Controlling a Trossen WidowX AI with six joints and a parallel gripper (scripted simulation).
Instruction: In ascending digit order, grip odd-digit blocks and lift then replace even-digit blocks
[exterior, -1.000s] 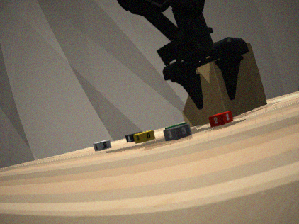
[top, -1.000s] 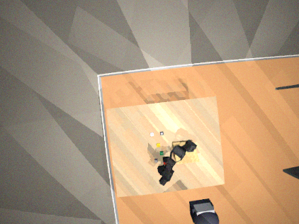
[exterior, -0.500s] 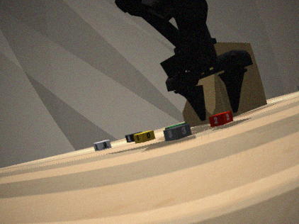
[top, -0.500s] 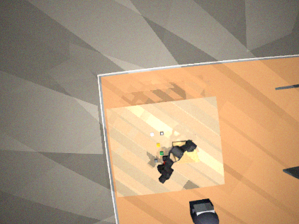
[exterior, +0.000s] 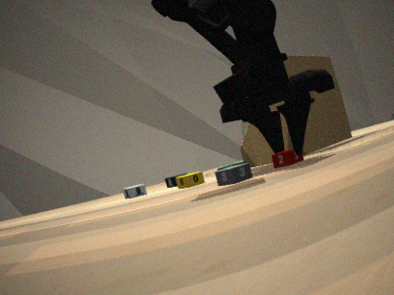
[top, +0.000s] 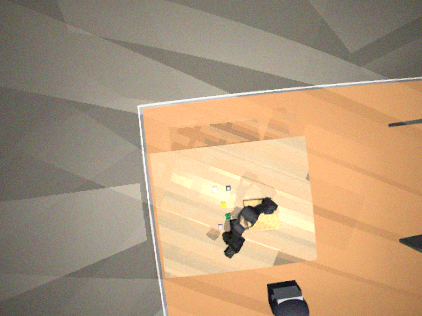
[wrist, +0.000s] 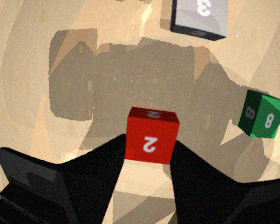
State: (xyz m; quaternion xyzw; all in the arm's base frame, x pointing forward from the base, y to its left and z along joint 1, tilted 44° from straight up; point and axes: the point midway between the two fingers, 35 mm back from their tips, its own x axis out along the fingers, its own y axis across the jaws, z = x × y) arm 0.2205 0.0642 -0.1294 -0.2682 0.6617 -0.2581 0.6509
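The grey block is 9 cm ahead of my gripper tip and 2 cm to the right of it. Also, from my gripper tip: yellow block 17 cm to the right, 6 cm ahead; then green block 9 cm to the right, 3 cm ahead; then red block 1 cm ahead.
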